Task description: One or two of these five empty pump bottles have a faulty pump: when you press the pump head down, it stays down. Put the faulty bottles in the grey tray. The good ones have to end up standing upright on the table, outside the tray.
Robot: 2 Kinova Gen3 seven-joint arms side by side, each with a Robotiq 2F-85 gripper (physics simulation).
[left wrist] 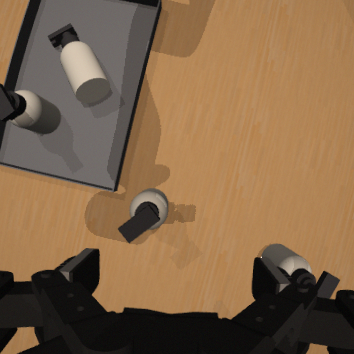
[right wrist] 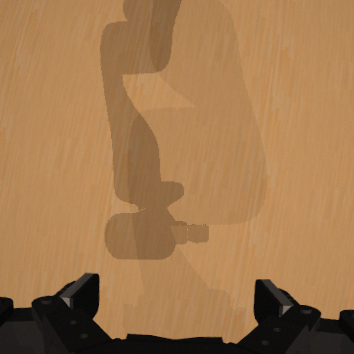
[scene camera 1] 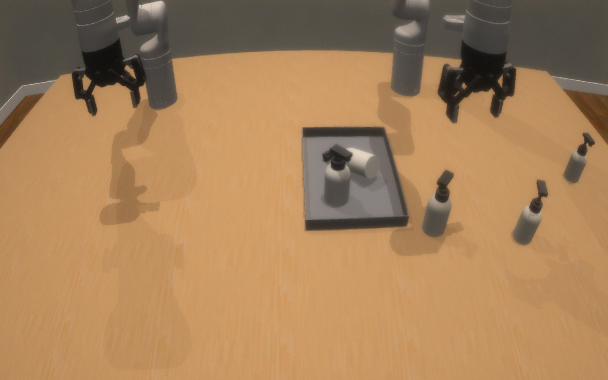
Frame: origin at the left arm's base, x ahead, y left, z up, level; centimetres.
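Seen in the pictures: left gripper, between the fingertips: (left wrist: 175, 270) (scene camera 1: 473, 117); right gripper, between the fingertips: (right wrist: 176, 294) (scene camera 1: 115, 109); left arm's base, origin of its link: (scene camera 1: 405, 88); right arm's base, origin of its link: (scene camera 1: 163, 101).
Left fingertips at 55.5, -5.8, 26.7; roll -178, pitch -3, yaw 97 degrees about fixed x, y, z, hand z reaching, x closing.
Offsets run from my left fingertips to a thing's middle, as dx, dy, dz. "pt": to the spot under its first point. Level surfaces: height alone.
The grey tray {-16.6, -17.8, -25.2} (scene camera 1: 356, 223) (left wrist: 92, 145) holds two bottles. One bottle {-10.2, -21.6, -20.2} (scene camera 1: 337, 186) (left wrist: 30, 107) stands upright, its pump head low on its collar. Another bottle {-19.3, -17.3, -23.9} (scene camera 1: 363, 163) (left wrist: 82, 67) lies on its side behind it. Three bottles stand upright on the table with raised heads: one {+0.1, -3.0, -19.7} (scene camera 1: 436, 216) (left wrist: 159, 200) near the tray's front right corner, one {pt +7.4, +16.4, -20.9} (scene camera 1: 528, 225) (left wrist: 277, 255) farther right, partly behind a finger in the left wrist view, and one {-12.2, +44.9, -19.7} (scene camera 1: 576, 165) at the far right. My left gripper (scene camera 1: 474, 111) (left wrist: 175, 270) is open and empty above the table. My right gripper (scene camera 1: 114, 105) (right wrist: 176, 294) is open and empty at the left.
The right arm's base (scene camera 1: 161, 80) stands at the back left of the table, and the left arm's base (scene camera 1: 407, 65) at the back right. Arm shadows fall across the table {dz -26.7} (scene camera 1: 225, 300) (right wrist: 300, 125).
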